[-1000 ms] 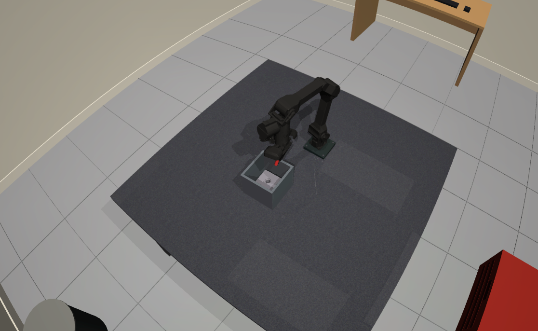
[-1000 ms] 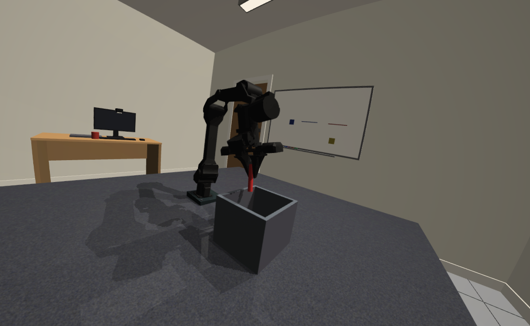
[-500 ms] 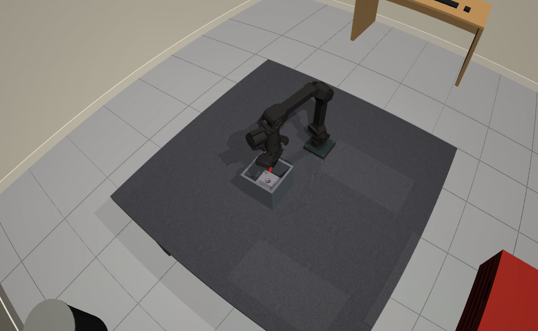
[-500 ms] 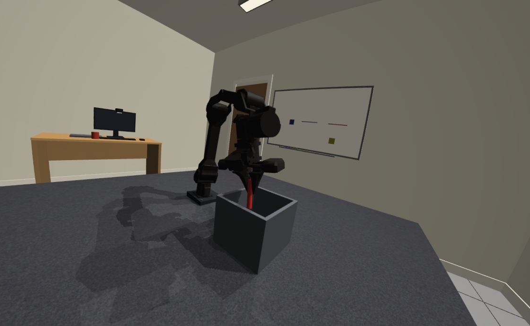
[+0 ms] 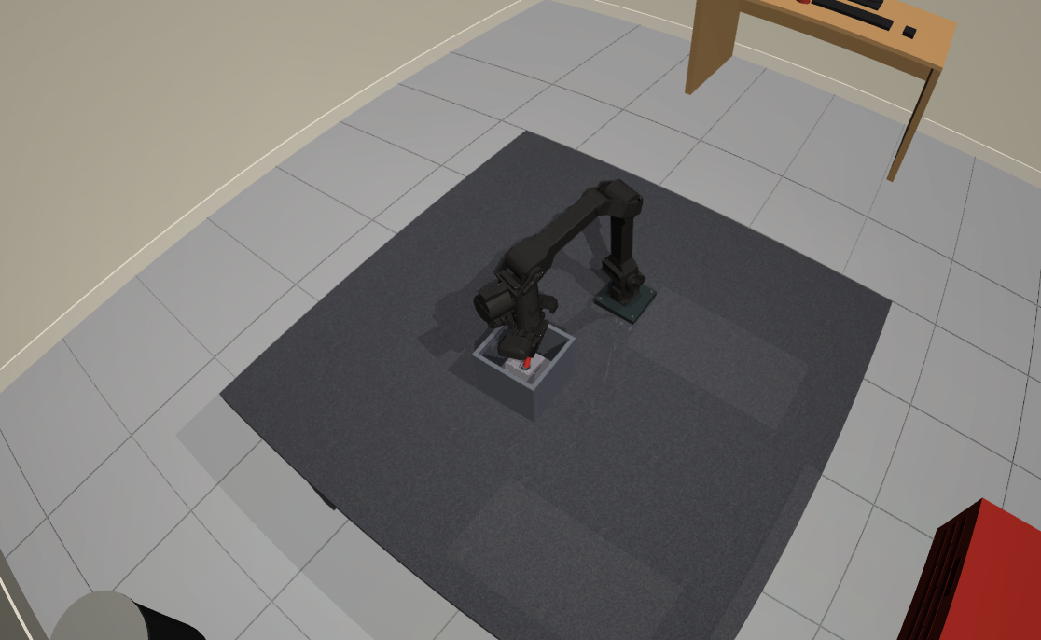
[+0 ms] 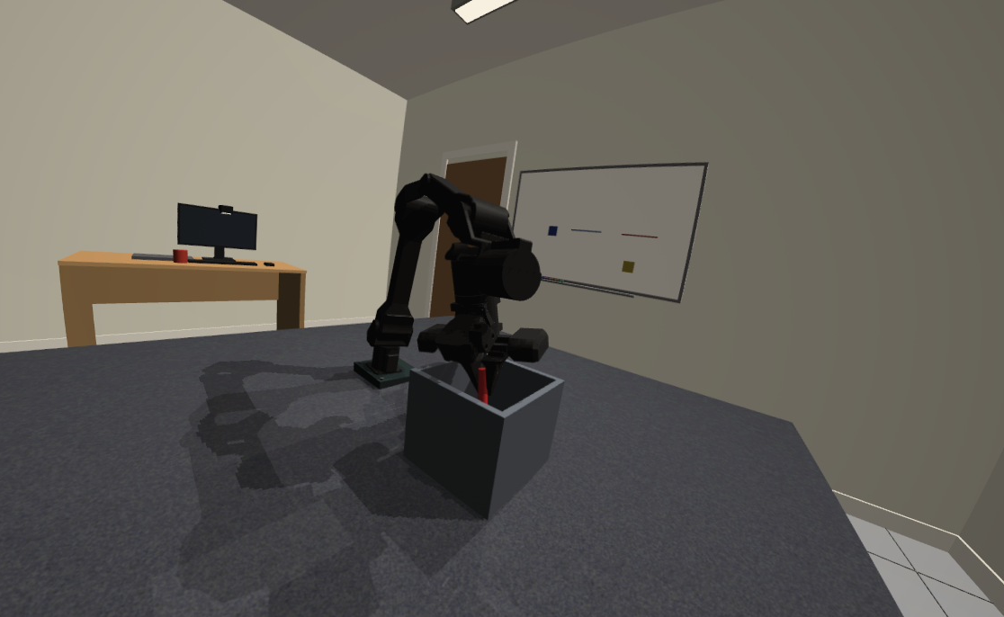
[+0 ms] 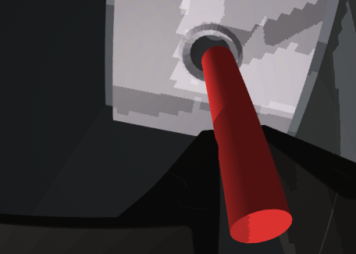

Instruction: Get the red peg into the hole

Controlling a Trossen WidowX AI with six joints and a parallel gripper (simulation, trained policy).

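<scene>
Now: gripper tip 10 mm to the left of the red peg.
</scene>
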